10 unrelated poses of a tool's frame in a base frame.
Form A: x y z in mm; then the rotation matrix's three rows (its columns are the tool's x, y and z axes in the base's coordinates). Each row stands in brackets.
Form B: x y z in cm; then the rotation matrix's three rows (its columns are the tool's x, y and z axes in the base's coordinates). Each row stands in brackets. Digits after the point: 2 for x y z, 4 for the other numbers.
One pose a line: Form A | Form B
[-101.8, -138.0, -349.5], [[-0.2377, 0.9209, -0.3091], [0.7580, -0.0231, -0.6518], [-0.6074, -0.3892, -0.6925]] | [-10.18, -13.80, -34.95], [[-0.2377, 0.9209, -0.3091], [0.7580, -0.0231, -0.6518], [-0.6074, -0.3892, -0.6925]]
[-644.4, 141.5, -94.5], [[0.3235, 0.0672, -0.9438], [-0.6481, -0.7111, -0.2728], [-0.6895, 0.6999, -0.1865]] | [-64.44, 14.15, -9.45], [[0.3235, 0.0672, -0.9438], [-0.6481, -0.7111, -0.2728], [-0.6895, 0.6999, -0.1865]]
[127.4, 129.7, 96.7], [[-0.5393, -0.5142, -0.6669], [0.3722, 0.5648, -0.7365], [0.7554, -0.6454, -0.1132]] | [12.74, 12.97, 9.67], [[-0.5393, -0.5142, -0.6669], [0.3722, 0.5648, -0.7365], [0.7554, -0.6454, -0.1132]]
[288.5, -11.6, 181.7], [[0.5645, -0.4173, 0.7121], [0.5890, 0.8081, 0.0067], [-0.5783, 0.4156, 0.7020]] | [28.85, -1.16, 18.17], [[0.5645, -0.4173, 0.7121], [0.5890, 0.8081, 0.0067], [-0.5783, 0.4156, 0.7020]]
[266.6, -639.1, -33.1], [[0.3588, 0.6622, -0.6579], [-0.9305, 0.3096, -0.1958], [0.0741, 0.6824, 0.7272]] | [26.66, -63.91, -3.31], [[0.3588, 0.6622, -0.6579], [-0.9305, 0.3096, -0.1958], [0.0741, 0.6824, 0.7272]]
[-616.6, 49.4, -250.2], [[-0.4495, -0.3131, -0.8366], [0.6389, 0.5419, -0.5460], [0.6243, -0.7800, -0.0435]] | [-61.66, 4.94, -25.02], [[-0.4495, -0.3131, -0.8366], [0.6389, 0.5419, -0.5460], [0.6243, -0.7800, -0.0435]]
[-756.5, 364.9, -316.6], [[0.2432, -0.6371, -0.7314], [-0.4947, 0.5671, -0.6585], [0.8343, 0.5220, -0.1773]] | [-75.65, 36.49, -31.66], [[0.2432, -0.6371, -0.7314], [-0.4947, 0.5671, -0.6585], [0.8343, 0.5220, -0.1773]]
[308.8, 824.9, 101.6], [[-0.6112, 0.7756, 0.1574], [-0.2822, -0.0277, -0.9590], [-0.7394, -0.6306, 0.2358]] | [30.88, 82.49, 10.16], [[-0.6112, 0.7756, 0.1574], [-0.2822, -0.0277, -0.9590], [-0.7394, -0.6306, 0.2358]]
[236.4, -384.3, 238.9], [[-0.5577, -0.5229, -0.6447], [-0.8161, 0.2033, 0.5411], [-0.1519, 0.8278, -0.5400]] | [23.64, -38.43, 23.89], [[-0.5577, -0.5229, -0.6447], [-0.8161, 0.2033, 0.5411], [-0.1519, 0.8278, -0.5400]]
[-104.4, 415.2, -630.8], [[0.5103, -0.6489, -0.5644], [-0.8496, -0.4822, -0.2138], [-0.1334, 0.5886, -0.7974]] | [-10.44, 41.52, -63.08], [[0.5103, -0.6489, -0.5644], [-0.8496, -0.4822, -0.2138], [-0.1334, 0.5886, -0.7974]]
